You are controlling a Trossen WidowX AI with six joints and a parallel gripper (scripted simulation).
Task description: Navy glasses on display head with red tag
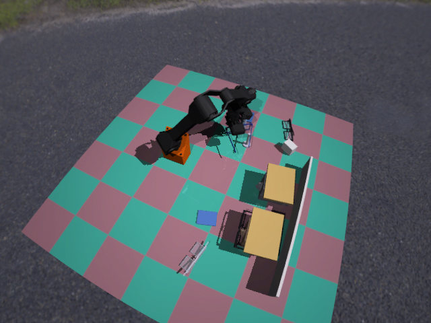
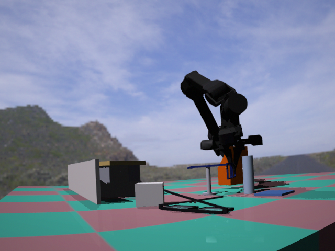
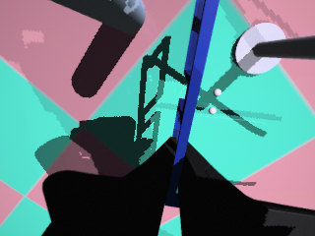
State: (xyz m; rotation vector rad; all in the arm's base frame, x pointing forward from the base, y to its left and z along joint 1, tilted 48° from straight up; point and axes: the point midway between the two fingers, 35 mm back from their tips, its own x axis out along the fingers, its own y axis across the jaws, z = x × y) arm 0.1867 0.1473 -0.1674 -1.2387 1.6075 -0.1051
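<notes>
Right now my gripper tip is 9 cm short of the thin post and 4 cm above it. Round my gripper tip: white wall: 42 cm ahead, 30 cm to the right, 1 cm below; then white cube: 30 cm ahead, 7 cm to the left, 3 cm below.
</notes>
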